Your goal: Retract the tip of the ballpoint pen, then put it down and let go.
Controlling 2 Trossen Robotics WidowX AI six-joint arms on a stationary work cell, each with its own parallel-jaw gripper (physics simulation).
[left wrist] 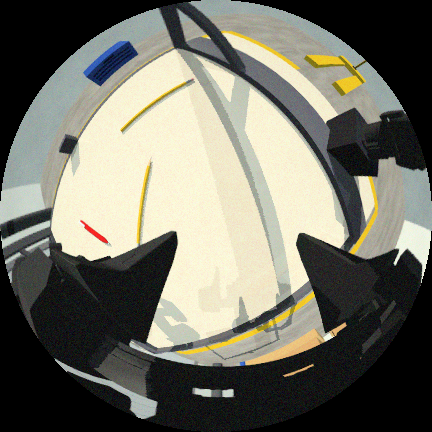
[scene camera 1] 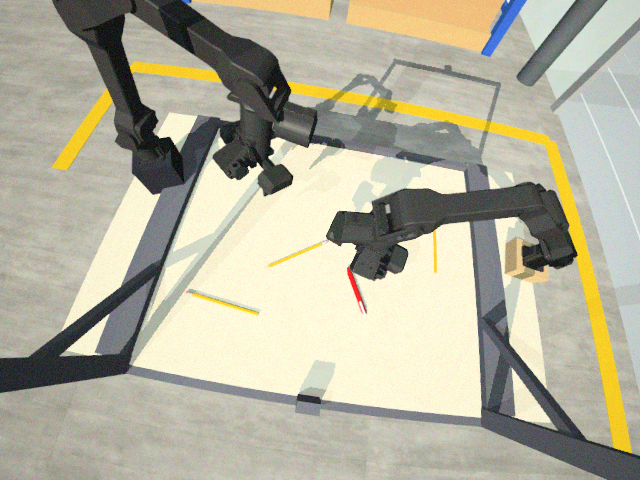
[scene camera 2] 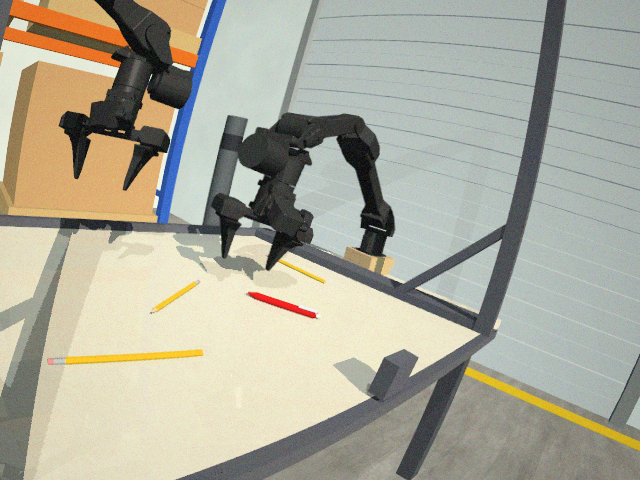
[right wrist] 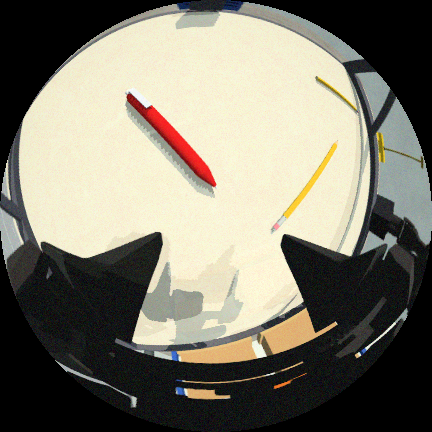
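A red ballpoint pen with a white clip lies flat on the pale table top. Its pointed end faces the right gripper's side; whether a thin writing tip sticks out is too small to tell. My right gripper is open and empty, above the table beyond the pen's pointed end in scene camera 2. My left gripper is open and empty, high up toward the far left, well away from the pen.
A yellow pencil lies left of the pen. A second pencil lies farther left. A third pencil lies right of the right gripper in scene camera 1. A dark block stands at the table's near edge.
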